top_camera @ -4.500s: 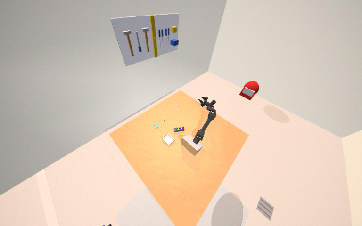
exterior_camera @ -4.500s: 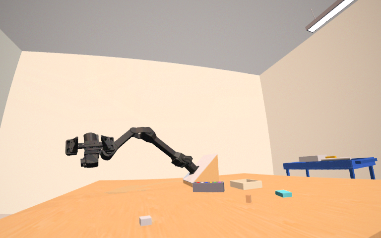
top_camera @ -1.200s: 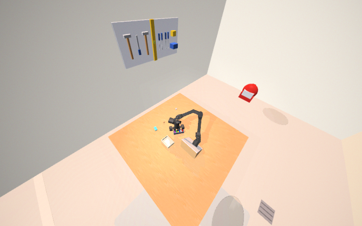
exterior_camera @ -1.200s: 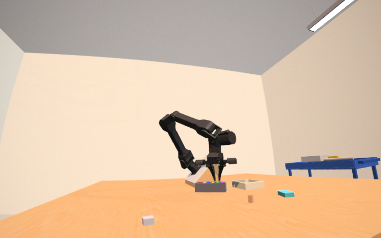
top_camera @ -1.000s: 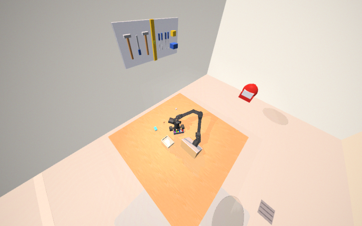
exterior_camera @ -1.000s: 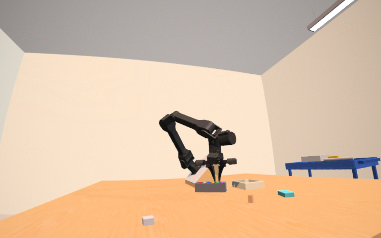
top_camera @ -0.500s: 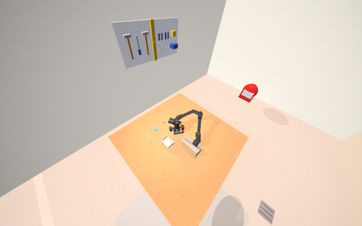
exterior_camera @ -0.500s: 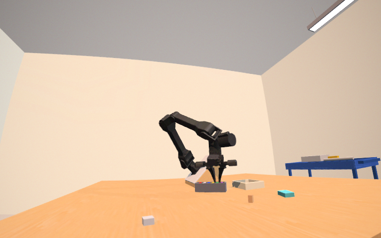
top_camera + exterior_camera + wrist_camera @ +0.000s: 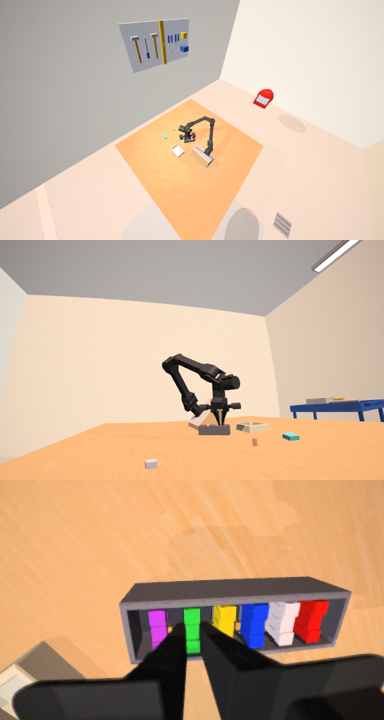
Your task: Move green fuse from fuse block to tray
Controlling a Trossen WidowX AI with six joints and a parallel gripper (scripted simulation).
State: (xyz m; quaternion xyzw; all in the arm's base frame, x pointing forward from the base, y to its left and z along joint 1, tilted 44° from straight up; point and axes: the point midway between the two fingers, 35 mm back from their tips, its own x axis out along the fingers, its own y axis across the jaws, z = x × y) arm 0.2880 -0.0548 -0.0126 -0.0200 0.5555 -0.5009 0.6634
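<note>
My gripper tip is 17 cm to the right of the beige tray and 3 cm above it. Round my gripper tip: green fuse: 1 cm below.
</note>
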